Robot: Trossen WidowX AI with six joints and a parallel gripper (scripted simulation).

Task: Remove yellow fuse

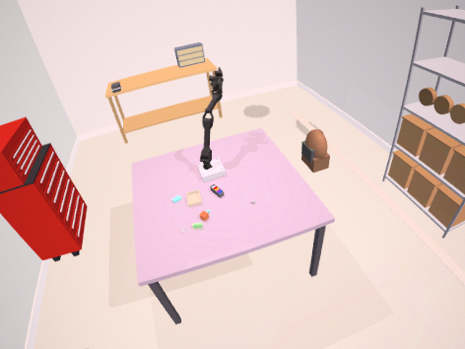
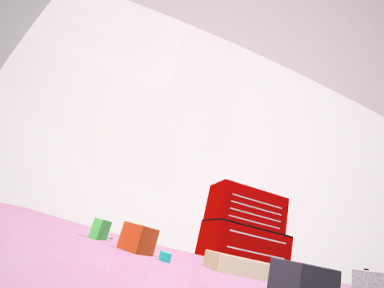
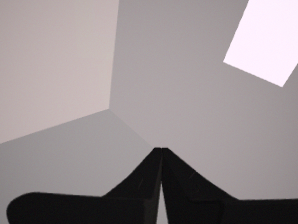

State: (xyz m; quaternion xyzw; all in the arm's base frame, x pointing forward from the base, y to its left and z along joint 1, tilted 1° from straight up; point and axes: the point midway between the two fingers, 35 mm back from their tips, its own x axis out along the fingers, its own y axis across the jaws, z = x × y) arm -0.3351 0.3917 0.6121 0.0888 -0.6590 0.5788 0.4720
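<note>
My gripper tip is 67 cm above the yellow fuse, 63 cm short of it and 45 cm to the left of it. Round my gripper tip: red fuse 67 cm below, 61 cm ahead, 45 cm to the right; purple fuse 67 cm below, 65 cm ahead, 45 cm to the right; beige tray 69 cm below, 63 cm to the right, 59 cm ahead.
</note>
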